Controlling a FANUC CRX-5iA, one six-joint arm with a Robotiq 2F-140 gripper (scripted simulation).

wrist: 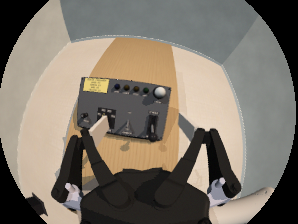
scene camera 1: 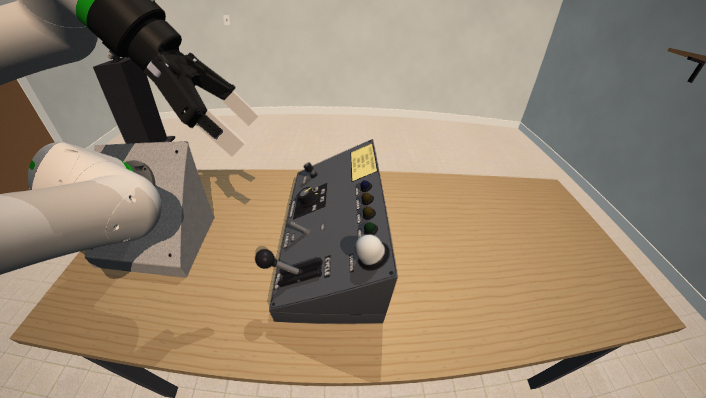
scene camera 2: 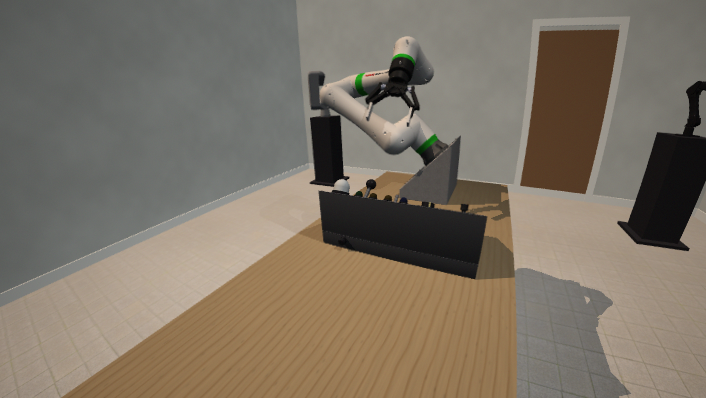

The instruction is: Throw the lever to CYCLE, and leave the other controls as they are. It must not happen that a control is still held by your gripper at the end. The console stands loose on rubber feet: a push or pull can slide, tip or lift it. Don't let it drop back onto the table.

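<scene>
There's a dark sloped console [scene camera 1: 338,222], and you'd also see the dark sloped console in the wrist view [wrist: 126,103] and in scene camera 2 [scene camera 2: 449,241]. The gripper [scene camera 1: 247,132] is there too, and the wrist view shows the gripper [wrist: 142,120], as does scene camera 2 with the gripper [scene camera 2: 387,121].
</scene>
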